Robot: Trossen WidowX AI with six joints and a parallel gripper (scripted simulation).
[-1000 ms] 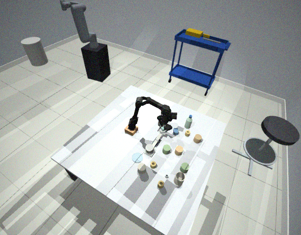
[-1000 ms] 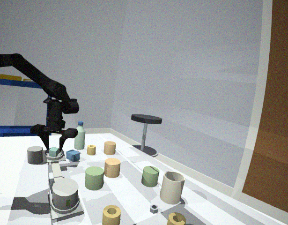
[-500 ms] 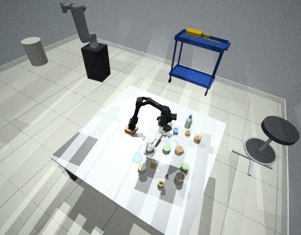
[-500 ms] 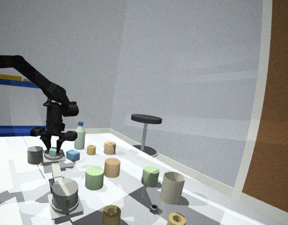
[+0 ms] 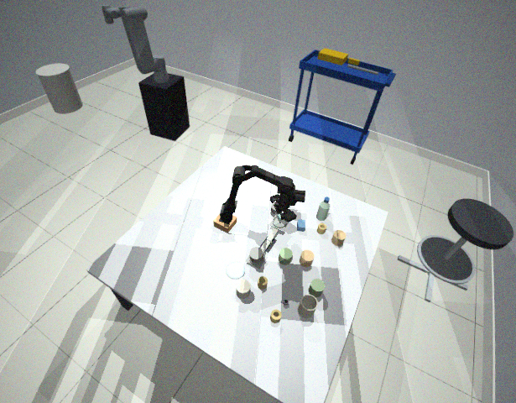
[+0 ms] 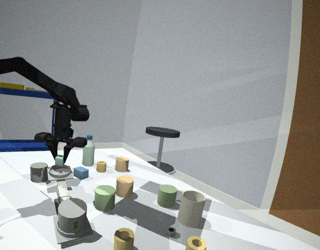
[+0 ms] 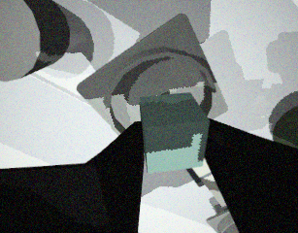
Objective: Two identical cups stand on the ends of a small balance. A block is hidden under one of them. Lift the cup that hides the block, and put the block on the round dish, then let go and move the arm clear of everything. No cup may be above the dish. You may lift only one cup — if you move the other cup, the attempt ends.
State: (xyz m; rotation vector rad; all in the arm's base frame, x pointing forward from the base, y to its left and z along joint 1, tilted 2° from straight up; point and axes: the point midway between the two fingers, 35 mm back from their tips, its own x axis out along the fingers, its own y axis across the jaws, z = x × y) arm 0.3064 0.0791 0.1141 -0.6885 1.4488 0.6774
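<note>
Now: gripper tip 350 mm to the left of the round light-blue dish, 130 mm past it and 110 mm above it. Round my gripper tip: small nut (420 mm to the right, 170 mm ahead, 110 mm below); then small balance (120 mm to the right, 80 mm below, 20 mm behind); then pale green bottle (220 mm ahead, 200 mm to the left).
</note>
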